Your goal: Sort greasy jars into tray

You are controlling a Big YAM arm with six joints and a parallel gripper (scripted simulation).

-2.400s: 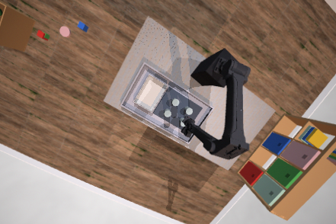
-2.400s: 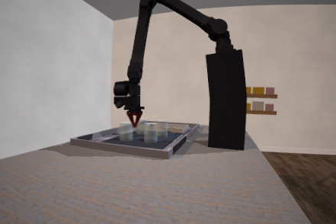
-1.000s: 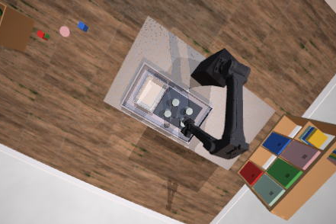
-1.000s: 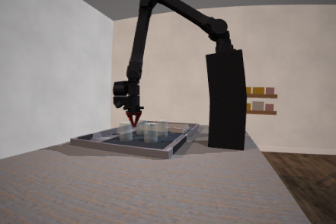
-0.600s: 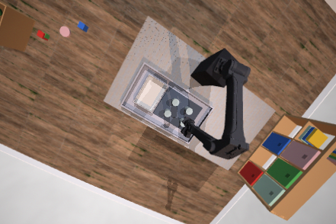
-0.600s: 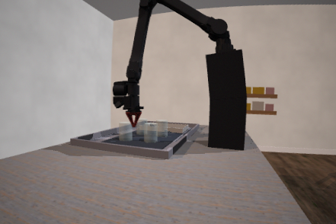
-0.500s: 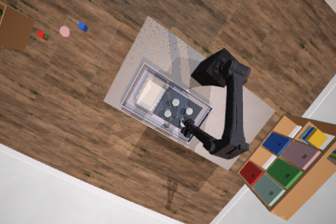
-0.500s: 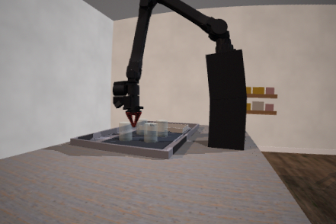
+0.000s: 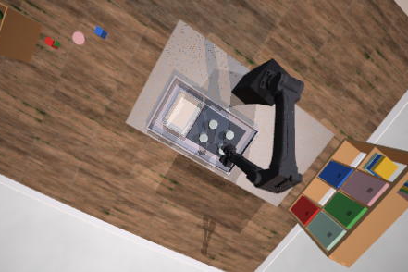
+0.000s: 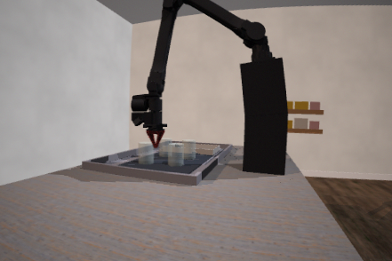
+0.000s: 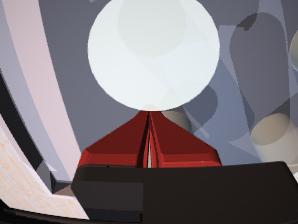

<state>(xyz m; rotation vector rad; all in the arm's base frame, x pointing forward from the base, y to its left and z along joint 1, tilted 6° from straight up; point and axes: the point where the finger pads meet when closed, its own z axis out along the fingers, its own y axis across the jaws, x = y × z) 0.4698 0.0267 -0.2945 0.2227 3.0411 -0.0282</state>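
My hand is 9 cm to the left of the dark drying mat, 8 cm above it and 4 cm past it. Also, from my hand: pale tray: 41 cm to the right, 9 cm behind, 7 cm below.
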